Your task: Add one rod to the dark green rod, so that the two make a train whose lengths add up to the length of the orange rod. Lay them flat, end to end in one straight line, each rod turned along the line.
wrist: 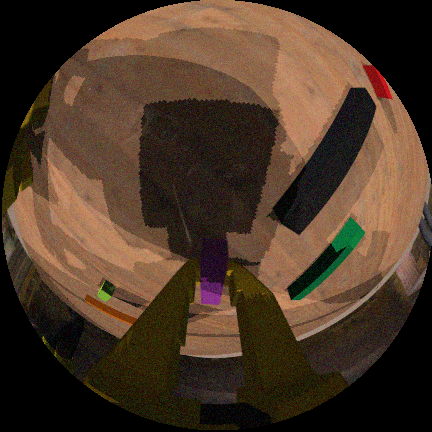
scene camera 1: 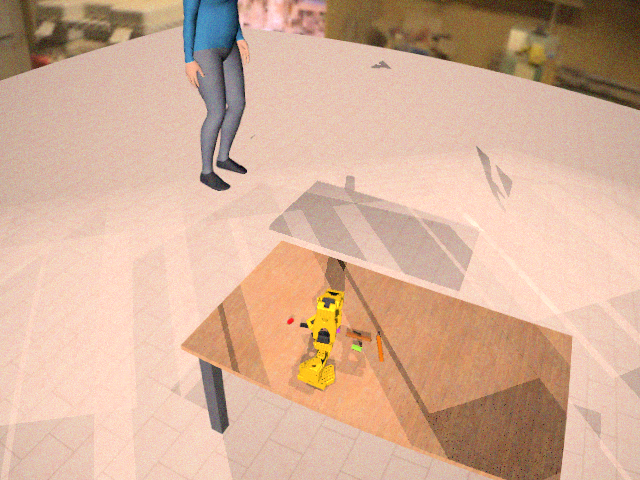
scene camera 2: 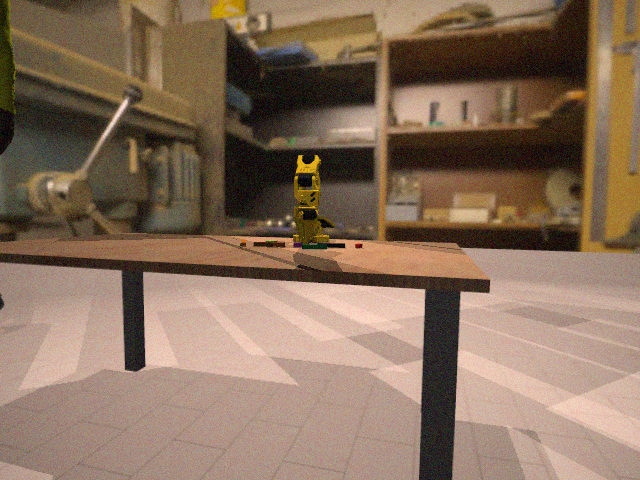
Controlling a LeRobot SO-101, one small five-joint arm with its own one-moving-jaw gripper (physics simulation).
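Pixels of known places: hand, tool point: (wrist: 201, 267) (scene camera 2: 303, 244); arm's base, link origin: (scene camera 1: 319, 370) (scene camera 2: 309, 241).
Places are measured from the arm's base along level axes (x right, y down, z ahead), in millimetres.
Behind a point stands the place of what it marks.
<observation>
My gripper (wrist: 214, 265) @(z 157, x -31, y -5 mm) is shut on a purple rod (wrist: 212, 294) @(z 171, x -24, y -10 mm) (scene camera 1: 338, 330) @(z 174, x -16, y -8 mm) (scene camera 2: 297, 244) @(z 178, x -23, y -7 mm); in the wrist view the jaws press on its two sides, at table level. The dark green rod (wrist: 353, 234) @(z 194, x -97, y -9 mm) (scene camera 2: 314, 246) @(z 214, x -78, y -7 mm) lies flat to the right of the jaws in the wrist view, apart from the purple rod and at an angle to it; I cannot make it out in scene camera 1, where the arm covers that area. The orange rod (scene camera 1: 380, 347) @(z 165, x 132, y -10 mm) (scene camera 2: 242, 242) @(z 211, x 111, y -10 mm) (wrist: 111, 309) @(z 155, x 130, y -3 mm) lies flat on the other side, partly behind the left jaw in the wrist view.
A black rod (wrist: 327, 162) (scene camera 1: 303, 324) @(z 142, x -126, y -10 mm) (scene camera 2: 336, 245) @(z 152, x -118, y -5 mm) lies near the dark green one. A red piece (wrist: 378, 81) (scene camera 1: 290, 320) @(z 137, x -171, y -10 mm) (scene camera 2: 358, 245) @(z 148, x -173, y -7 mm) is beyond it. A brown rod (scene camera 1: 358, 335) @(z 181, x 50, y -10 mm) and a lime piece (scene camera 1: 356, 348) @(z 129, x 65, y -7 mm) (wrist: 106, 290) @(z 133, x 50, y -8 mm) lie between arm and orange rod on the table (scene camera 1: 465, 351) @(z 283, x 389, y 0 mm).
</observation>
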